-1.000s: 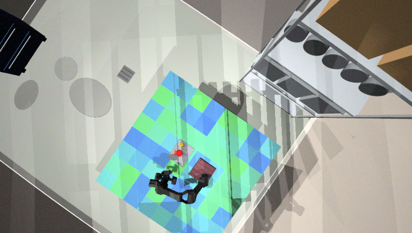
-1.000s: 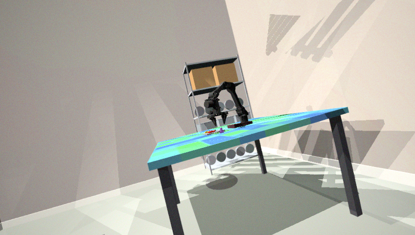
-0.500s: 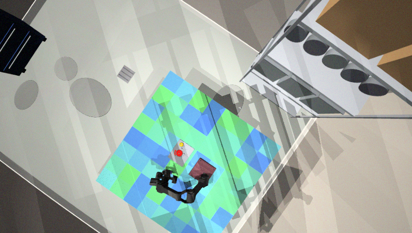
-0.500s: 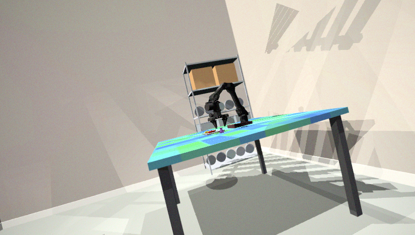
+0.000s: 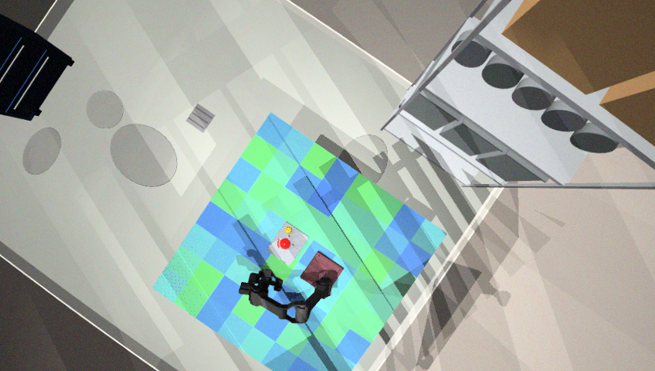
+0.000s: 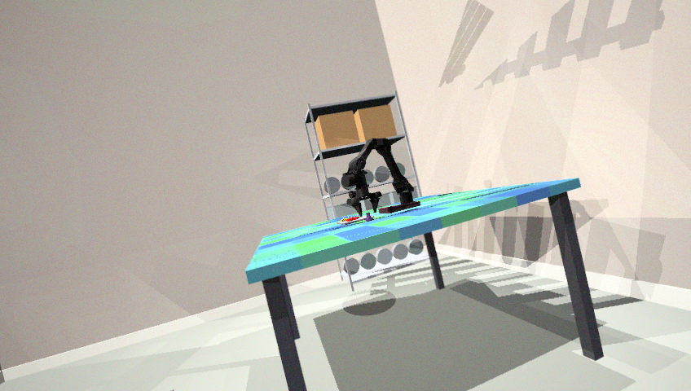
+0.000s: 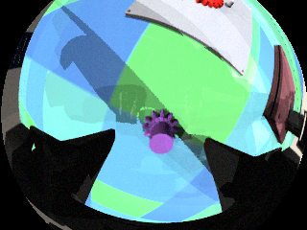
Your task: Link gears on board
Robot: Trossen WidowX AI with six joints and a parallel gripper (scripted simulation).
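My gripper tip is now 21 cm to the left of the red gear, 2 cm short of it and 1 cm above it. Also, from my gripper tip: purple gear 1 cm below.
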